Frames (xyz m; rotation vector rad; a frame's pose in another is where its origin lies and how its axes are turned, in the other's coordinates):
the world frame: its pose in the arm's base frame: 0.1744 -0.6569 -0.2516 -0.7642 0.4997 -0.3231
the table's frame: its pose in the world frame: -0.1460 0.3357 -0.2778 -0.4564 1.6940 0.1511
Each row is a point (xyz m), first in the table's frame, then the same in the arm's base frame.
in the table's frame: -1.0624 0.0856 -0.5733
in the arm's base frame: 0.1797 0.3927 0.1337
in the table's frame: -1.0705 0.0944 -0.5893
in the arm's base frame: 0.1709 0.4086 0.1418
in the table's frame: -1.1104 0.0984 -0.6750
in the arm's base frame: 0.1345 0.4613 0.2115
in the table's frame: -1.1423 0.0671 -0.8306
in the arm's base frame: 0.0548 0.5034 0.3459
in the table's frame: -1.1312 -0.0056 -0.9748
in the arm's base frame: -0.0312 0.4851 0.4818
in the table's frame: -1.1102 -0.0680 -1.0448
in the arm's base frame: -0.0744 0.4469 0.5587
